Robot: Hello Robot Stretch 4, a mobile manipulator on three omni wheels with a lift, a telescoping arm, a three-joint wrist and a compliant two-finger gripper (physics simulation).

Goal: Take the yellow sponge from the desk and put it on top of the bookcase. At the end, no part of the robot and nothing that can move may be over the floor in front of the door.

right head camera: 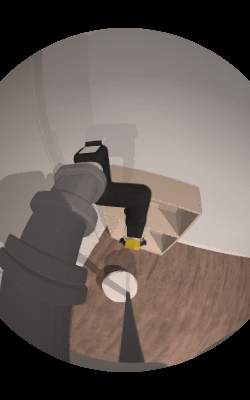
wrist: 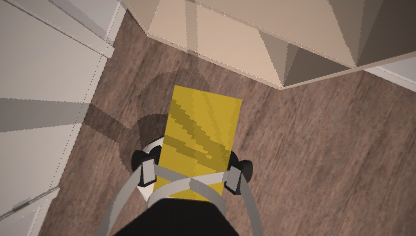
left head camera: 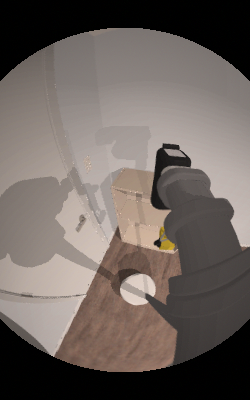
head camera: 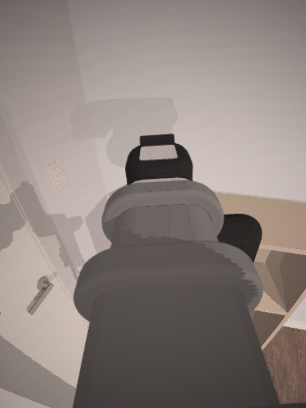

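Seen in the pictures: gripper, fingertip midpoint: (right head camera: 132, 243) (wrist: 193, 161) (left head camera: 165, 243); robot's base, origin of the base link: (right head camera: 120, 285) (left head camera: 136, 288).
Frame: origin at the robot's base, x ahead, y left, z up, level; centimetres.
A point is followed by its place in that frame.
The yellow sponge (left head camera: 167, 242) {x 25.7, y -8.5, z 107.9 cm} (right head camera: 132, 244) {x 24.5, y -8.7, z 107.9 cm} (wrist: 202, 125) {x 30.8, y -9.4, z 107.9 cm} is held between the two fingertips of my gripper (right head camera: 133, 241) {x 26.5, y -8.7, z 103.7 cm} (wrist: 193, 161) {x 26.5, y -8.7, z 103.7 cm}, which is shut on it. The sponge sticks out beyond the fingertips, above the floor in front of the bookcase. The pale wooden bookcase (head camera: 272, 210) {x 69.9, y -43.5, z 103.2 cm} (left head camera: 135, 180) {x 76.3, y 3.6, z 103.2 cm} (right head camera: 162, 181) {x 74.8, y -29.5, z 103.2 cm} (wrist: 215, 47) {x 65.0, y -14.9, z 7.2 cm} stands against the back wall. In the wrist view the sponge does not overlap the bookcase. My arm and wrist hide much of the bookcase in the head view. The desk does not show.
The door (head camera: 17, 320) {x 38.0, y 49.9, z 87.8 cm} (left head camera: 25, 150) {x 41.9, y 48.5, z 148.6 cm} (wrist: 42, 155) {x 7.4, y 60.0, z 23.2 cm} is on the left, with its handle (head camera: 40, 298) {x 44.9, y 42.9, z 90.4 cm} (left head camera: 81, 223) {x 45.9, y 42.7, z 90.4 cm}. A round white base (left head camera: 137, 290) {x -1.7, y 0.3, z 18.7 cm} (right head camera: 120, 287) {x -1.6, y -1.5, z 18.7 cm} is on the wooden floor (left head camera: 100, 330) {x -71.4, y 44.5, z -2.8 cm} (right head camera: 175, 300) {x -25.3, y -75.8, z -2.8 cm} (wrist: 320, 165) {x 4.4, y -80.6, z -2.8 cm} in front of the bookcase.
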